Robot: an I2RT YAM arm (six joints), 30 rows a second.
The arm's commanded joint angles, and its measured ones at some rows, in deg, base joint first. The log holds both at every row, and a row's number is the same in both.
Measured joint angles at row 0:
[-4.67 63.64 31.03 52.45 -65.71 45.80]
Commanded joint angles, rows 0 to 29:
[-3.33 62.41 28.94 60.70 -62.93 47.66]
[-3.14 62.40 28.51 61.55 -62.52 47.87]
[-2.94 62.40 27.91 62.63 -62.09 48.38]
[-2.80 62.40 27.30 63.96 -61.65 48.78]
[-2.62 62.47 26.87 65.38 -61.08 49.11]
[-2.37 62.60 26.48 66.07 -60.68 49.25]
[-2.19 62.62 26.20 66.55 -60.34 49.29]
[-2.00 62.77 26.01 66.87 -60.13 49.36]
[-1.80 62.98 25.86 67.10 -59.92 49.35]
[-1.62 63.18 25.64 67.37 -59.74 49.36]
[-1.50 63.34 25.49 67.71 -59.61 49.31]
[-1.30 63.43 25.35 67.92 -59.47 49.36]
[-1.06 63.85 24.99 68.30 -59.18 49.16]
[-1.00 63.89 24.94 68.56 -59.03 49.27]
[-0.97 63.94 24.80 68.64 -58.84 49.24]
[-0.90 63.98 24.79 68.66 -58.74 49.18]
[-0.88 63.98 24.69 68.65 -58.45 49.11]
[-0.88 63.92 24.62 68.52 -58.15 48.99]
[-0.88 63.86 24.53 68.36 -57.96 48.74]
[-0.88 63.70 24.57 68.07 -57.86 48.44]
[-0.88 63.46 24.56 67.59 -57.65 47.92]
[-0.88 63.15 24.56 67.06 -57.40 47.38]
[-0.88 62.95 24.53 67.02 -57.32 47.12]
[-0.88 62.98 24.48 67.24 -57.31 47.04]
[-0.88 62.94 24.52 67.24 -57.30 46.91]
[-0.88 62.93 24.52 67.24 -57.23 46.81]
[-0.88 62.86 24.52 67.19 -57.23 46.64]
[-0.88 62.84 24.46 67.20 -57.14 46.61]
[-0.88 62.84 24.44 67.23 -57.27 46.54]
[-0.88 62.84 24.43 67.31 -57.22 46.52]
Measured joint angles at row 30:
[-2.02 63.48 25.50 67.94 -54.43 47.88]
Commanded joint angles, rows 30 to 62:
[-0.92 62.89 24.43 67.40 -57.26 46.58]
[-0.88 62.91 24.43 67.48 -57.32 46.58]
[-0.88 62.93 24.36 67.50 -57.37 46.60]
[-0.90 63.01 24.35 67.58 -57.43 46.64]
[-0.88 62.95 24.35 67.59 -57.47 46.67]
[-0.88 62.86 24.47 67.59 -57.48 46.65]
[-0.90 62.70 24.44 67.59 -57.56 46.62]
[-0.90 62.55 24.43 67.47 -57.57 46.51]
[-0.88 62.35 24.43 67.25 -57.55 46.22]
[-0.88 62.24 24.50 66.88 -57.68 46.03]
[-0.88 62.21 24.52 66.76 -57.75 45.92]
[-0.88 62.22 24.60 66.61 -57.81 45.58]
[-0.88 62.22 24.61 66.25 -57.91 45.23]
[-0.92 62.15 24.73 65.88 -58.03 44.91]
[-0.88 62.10 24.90 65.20 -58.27 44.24]
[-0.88 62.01 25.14 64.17 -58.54 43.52]
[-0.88 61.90 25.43 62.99 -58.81 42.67]
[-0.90 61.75 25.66 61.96 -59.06 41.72]
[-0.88 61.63 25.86 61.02 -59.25 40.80]
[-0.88 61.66 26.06 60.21 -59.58 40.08]
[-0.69 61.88 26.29 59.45 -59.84 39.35]
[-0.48 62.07 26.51 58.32 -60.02 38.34]
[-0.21 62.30 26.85 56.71 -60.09 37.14]
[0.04 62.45 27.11 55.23 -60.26 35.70]
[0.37 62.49 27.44 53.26 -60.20 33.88]
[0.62 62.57 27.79 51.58 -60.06 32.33]
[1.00 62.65 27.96 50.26 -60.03 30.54]
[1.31 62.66 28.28 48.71 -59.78 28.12]
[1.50 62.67 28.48 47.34 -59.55 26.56]
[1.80 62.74 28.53 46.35 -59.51 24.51]
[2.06 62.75 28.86 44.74 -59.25 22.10]
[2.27 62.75 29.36 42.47 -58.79 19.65]
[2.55 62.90 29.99 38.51 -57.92 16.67]
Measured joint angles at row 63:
[0.73 62.22 30.37 55.66 -53.12 28.73]
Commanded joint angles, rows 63 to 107:
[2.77 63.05 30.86 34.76 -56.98 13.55]
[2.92 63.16 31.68 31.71 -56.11 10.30]
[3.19 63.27 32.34 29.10 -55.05 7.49]
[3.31 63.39 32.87 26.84 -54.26 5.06]
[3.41 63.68 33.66 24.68 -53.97 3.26]
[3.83 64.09 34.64 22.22 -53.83 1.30]
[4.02 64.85 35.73 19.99 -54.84 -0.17]
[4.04 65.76 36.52 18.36 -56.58 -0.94]
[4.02 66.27 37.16 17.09 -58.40 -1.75]
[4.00 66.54 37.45 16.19 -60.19 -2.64]
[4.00 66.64 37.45 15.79 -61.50 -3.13]
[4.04 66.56 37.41 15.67 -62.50 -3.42]
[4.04 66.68 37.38 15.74 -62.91 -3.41]
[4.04 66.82 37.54 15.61 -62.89 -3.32]
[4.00 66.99 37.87 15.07 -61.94 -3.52]
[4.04 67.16 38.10 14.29 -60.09 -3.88]
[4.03 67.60 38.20 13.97 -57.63 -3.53]
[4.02 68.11 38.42 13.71 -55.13 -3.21]
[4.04 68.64 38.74 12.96 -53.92 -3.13]
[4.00 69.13 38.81 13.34 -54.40 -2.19]
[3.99 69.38 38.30 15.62 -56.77 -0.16]
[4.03 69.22 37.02 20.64 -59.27 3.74]
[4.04 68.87 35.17 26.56 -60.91 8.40]
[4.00 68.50 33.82 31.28 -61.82 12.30]
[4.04 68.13 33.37 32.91 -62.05 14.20]
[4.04 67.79 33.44 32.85 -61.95 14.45]
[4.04 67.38 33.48 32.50 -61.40 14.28]
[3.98 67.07 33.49 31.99 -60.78 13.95]
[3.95 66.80 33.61 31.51 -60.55 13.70]
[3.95 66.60 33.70 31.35 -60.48 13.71]
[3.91 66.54 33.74 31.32 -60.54 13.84]
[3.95 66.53 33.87 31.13 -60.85 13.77]
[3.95 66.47 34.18 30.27 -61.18 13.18]
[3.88 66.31 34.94 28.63 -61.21 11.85]
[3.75 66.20 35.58 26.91 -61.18 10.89]
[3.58 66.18 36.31 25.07 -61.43 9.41]
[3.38 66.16 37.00 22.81 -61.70 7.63]
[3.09 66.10 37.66 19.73 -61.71 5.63]
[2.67 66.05 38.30 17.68 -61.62 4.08]
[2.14 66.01 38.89 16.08 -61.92 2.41]
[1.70 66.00 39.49 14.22 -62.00 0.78]
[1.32 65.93 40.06 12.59 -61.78 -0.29]
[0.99 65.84 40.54 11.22 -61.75 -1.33]
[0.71 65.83 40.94 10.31 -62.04 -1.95]
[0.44 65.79 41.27 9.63 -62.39 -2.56]
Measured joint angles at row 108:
[1.34 65.01 40.36 21.08 -61.71 4.80]
